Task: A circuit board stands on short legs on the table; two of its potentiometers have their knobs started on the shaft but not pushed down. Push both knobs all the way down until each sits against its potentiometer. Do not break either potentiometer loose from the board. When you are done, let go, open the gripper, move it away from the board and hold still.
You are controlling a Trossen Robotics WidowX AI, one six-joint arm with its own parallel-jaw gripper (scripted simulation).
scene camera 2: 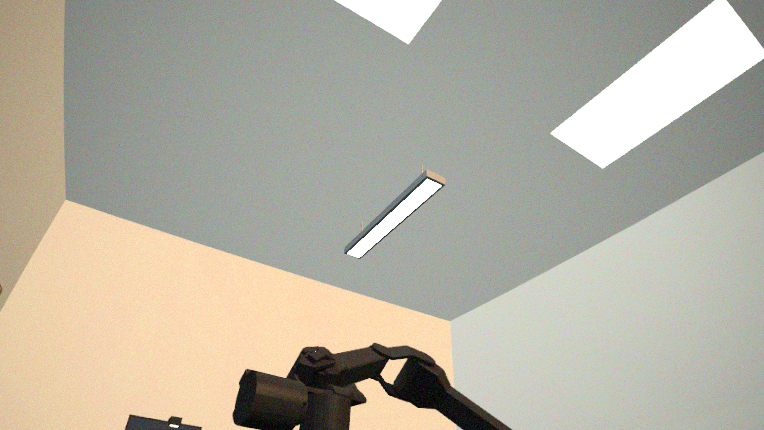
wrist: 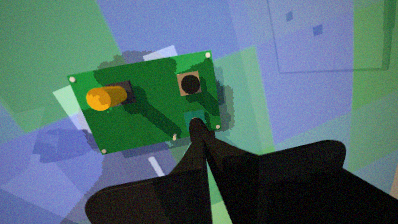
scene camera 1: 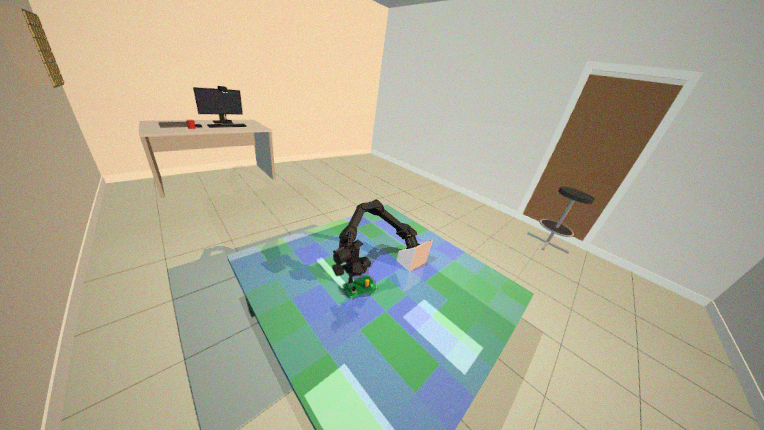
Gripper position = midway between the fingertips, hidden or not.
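Through the wrist view I can see an orange knob (wrist: 100, 99), and with it my own gripper (wrist: 201, 139). The gripper is shut and holds nothing.
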